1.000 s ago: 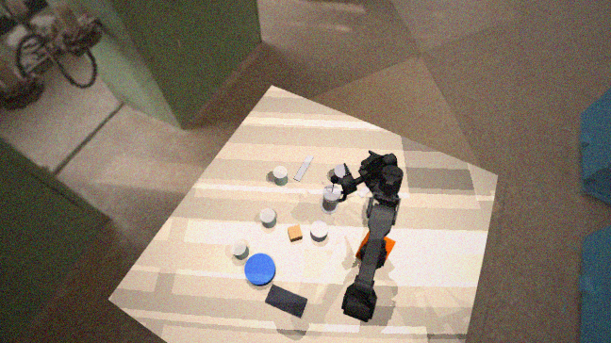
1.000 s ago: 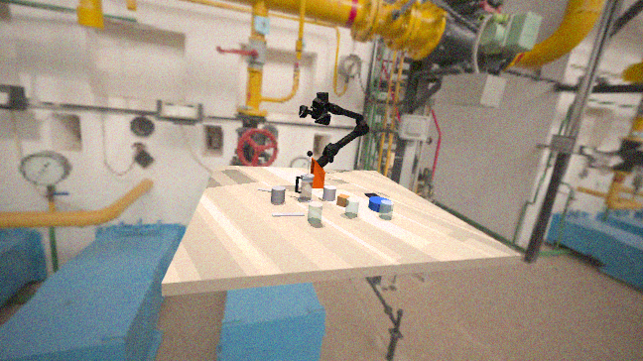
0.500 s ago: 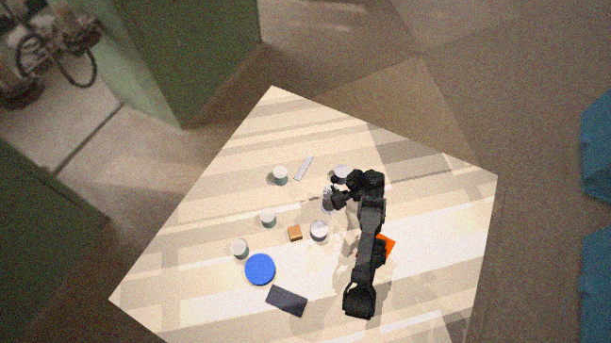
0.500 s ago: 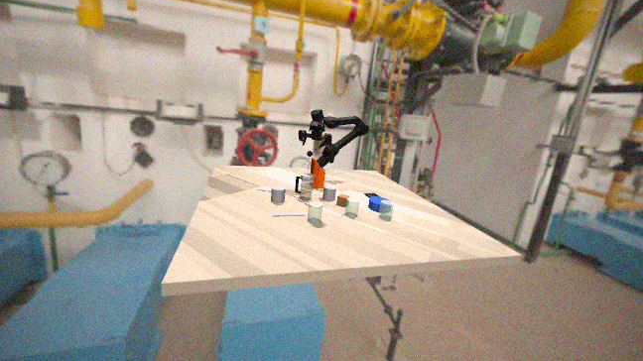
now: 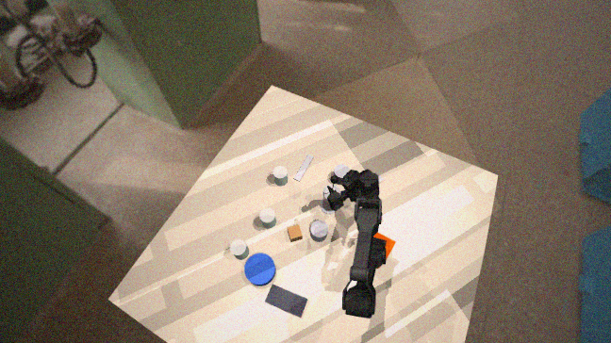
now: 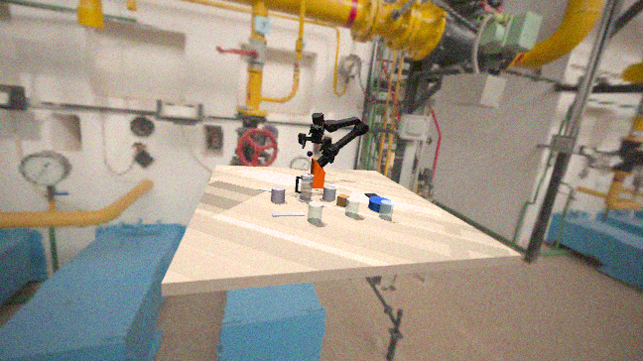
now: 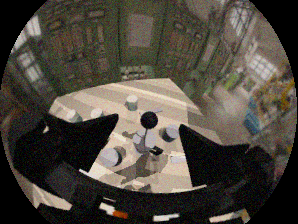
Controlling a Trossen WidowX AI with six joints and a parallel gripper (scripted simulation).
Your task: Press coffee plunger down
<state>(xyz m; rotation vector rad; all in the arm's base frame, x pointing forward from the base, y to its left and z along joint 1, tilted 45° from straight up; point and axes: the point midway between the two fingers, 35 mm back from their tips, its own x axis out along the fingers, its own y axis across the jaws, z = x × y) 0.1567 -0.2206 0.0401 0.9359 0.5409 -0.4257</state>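
Right now the coffee press is 2 cm to the right of my gripper tip and 15 cm below it. Round my gripper tip: brown block: 11 cm ahead, 17 cm to the left, 25 cm below; then dark flat slab: 5 cm ahead, 43 cm to the left, 27 cm below; then blue disc: 19 cm ahead, 35 cm to the left, 25 cm below.
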